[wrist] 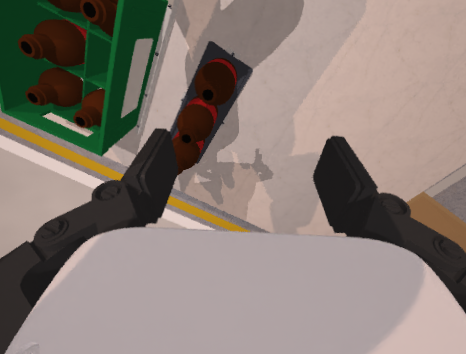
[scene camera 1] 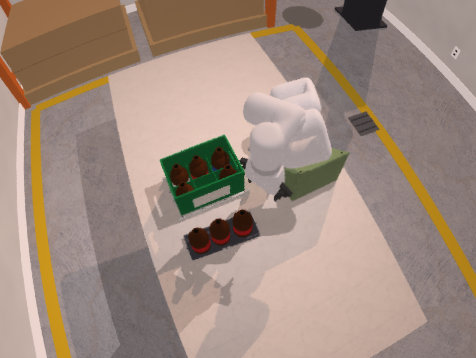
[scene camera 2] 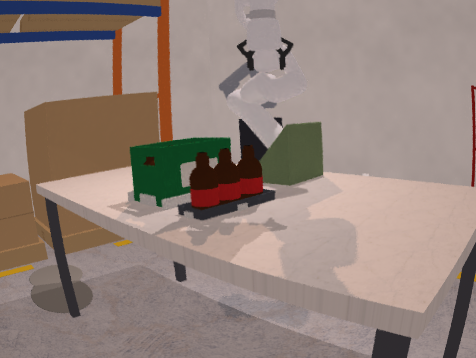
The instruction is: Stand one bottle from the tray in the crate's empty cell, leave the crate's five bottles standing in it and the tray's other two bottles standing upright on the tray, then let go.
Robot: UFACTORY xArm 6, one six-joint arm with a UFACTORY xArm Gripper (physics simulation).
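Seen in the pictures: gripper, between the fingertips: (wrist: 246,153) (scene camera 1: 265,187) (scene camera 2: 266,70); arm's base, origin of its link: (scene camera 2: 283,147).
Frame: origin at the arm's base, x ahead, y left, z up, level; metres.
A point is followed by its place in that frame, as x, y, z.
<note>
The green crate (scene camera 1: 236,184) @(0.291, 0.009, -0.014) (scene camera 2: 170,170) @(0.507, 0.031, -0.009) (wrist: 112,115) @(0.445, 0.024, 0.040) holds five brown bottles; the middle cell of its tray-side row is empty. A dark tray (scene camera 1: 212,249) @(0.453, 0.196, -0.111) (scene camera 2: 202,214) @(0.536, 0.214, -0.100) (wrist: 242,75) @(0.287, 0.190, -0.111) bears three upright brown bottles with red bands: the left one (scene camera 1: 199,240) @(0.488, 0.188, 0.004) (scene camera 2: 205,182) @(0.507, 0.197, -0.027), the middle one (scene camera 1: 220,231) @(0.407, 0.178, 0.005) (scene camera 2: 227,175) @(0.427, 0.187, -0.022) (wrist: 196,121) @(0.384, 0.156, 0.005) and the right one (scene camera 1: 243,223) @(0.321, 0.175, 0.003) (scene camera 2: 249,172) @(0.341, 0.179, -0.028) (wrist: 216,85) @(0.299, 0.155, 0.032). My gripper (scene camera 1: 265,179) @(0.260, 0.191, 0.265) (scene camera 2: 266,67) @(0.260, 0.191, 0.265) (wrist: 246,153) @(0.260, 0.191, 0.265) is open and empty. It hangs high above the table, apart from the crate and tray.
A green block (scene camera 1: 320,175) @(-0.023, 0.093, 0.012) (scene camera 2: 300,155) @(0.019, 0.098, -0.021) stands on the table beside the arm, behind and right of the tray in scene camera 2. The crate stands close beside the tray, with a gap between them. Large brown boxes (scene camera 1: 70,45) (scene camera 2: 95,135) stand beyond the table.
</note>
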